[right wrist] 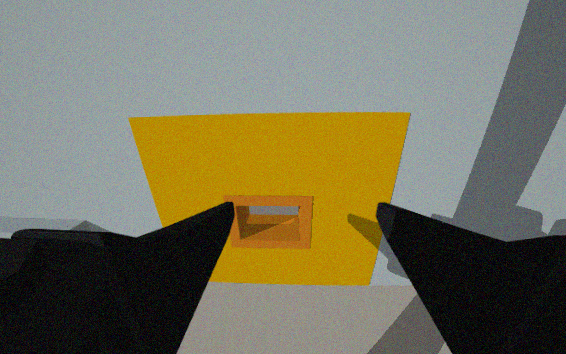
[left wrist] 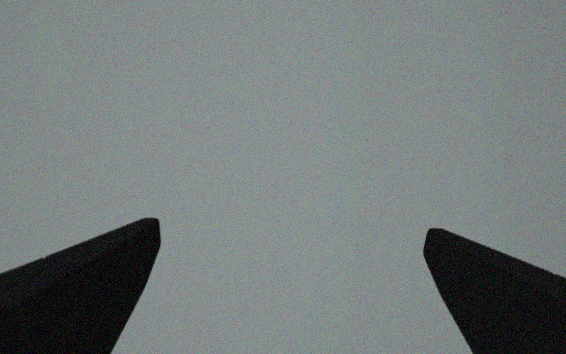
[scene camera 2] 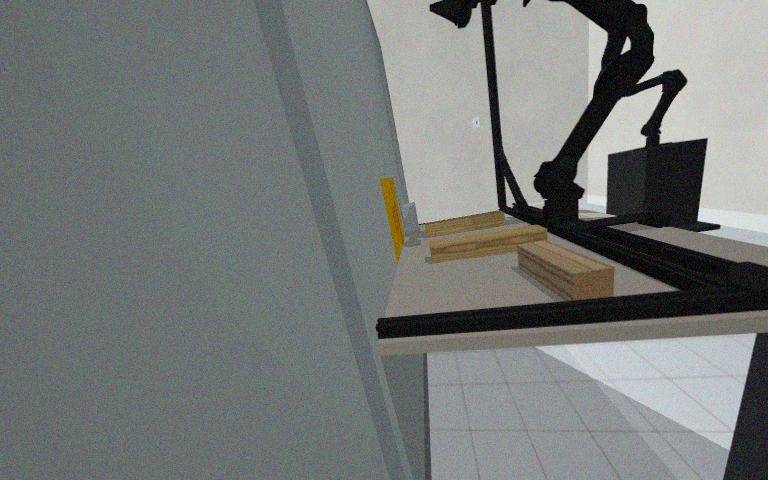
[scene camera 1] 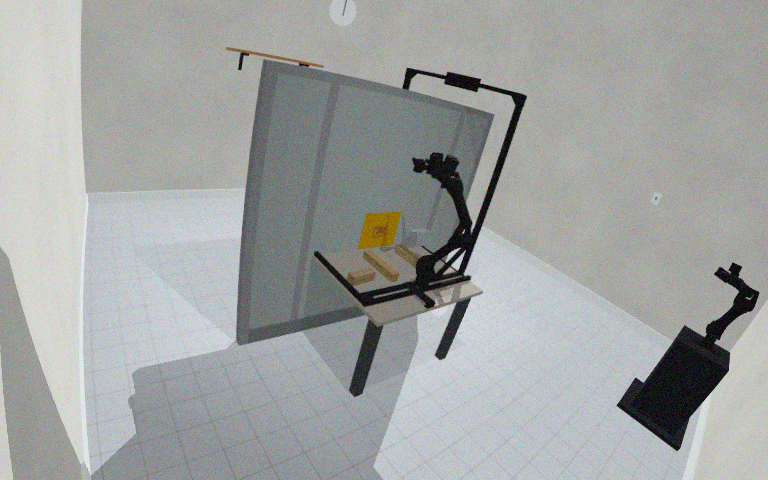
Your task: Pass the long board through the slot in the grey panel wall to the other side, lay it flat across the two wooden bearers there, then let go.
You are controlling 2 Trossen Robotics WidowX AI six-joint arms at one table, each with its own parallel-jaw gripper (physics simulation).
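Frame: origin at the left arm's base, x ahead, y left, z up, level; centimetres.
Seen in the pictures: left gripper, between the fingertips: (left wrist: 294,235) (scene camera 1: 419,159); right gripper, between the fingertips: (right wrist: 304,209); left arm's base, origin of its link: (scene camera 2: 561,221) (scene camera 1: 421,284).
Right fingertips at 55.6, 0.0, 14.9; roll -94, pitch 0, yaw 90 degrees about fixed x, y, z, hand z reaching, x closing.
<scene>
Pixels of each thing's middle, then the offset from my right fingertips to it, as dx, dy, dz. "*": a spot on its surface instead. Level surfaces: height alone.
- orange-framed slot, a spot on its surface: (right wrist: 306,225) * -7.1, +0.9, -6.6
- nearer bearer, middle of its body: (scene camera 2: 483,244) (scene camera 1: 380,265) -33.8, +10.1, -14.6
- farther bearer, middle of its body: (scene camera 2: 462,224) (scene camera 1: 412,259) -33.2, -14.1, -14.6
- short wooden block, middle of its body: (scene camera 2: 556,267) (scene camera 1: 361,276) -40.6, +27.1, -14.5
- table, height of its surface: dz -16.8
The long board does not show in any view. The grey panel wall (scene camera 1: 288,169) (scene camera 2: 198,226) (left wrist: 292,100) (right wrist: 75,75) carries a yellow plate (scene camera 1: 367,225) (scene camera 2: 389,203) (right wrist: 270,155) around the orange-framed slot (right wrist: 306,225). Two wooden bearers lie on the left arm's side: the nearer bearer (scene camera 1: 380,266) (scene camera 2: 487,243) and the farther bearer (scene camera 1: 406,253) (scene camera 2: 464,224). My left gripper (scene camera 1: 417,164) (left wrist: 294,235) is open and empty, high above the table, facing the wall; scene camera 2 cuts it off at the top. My right gripper (right wrist: 304,209) is open and empty, facing the yellow plate and slot.
A short wooden block (scene camera 1: 360,276) (scene camera 2: 566,271) lies beside the nearer bearer on the table (scene camera 1: 396,316) (scene camera 2: 470,288). Black rails (scene camera 2: 481,320) edge the table. A black overhead frame (scene camera 1: 506,152) (scene camera 2: 491,84) stands behind. Another arm (scene camera 1: 736,308) stands on a black pedestal (scene camera 1: 668,384) (scene camera 2: 673,181).
</scene>
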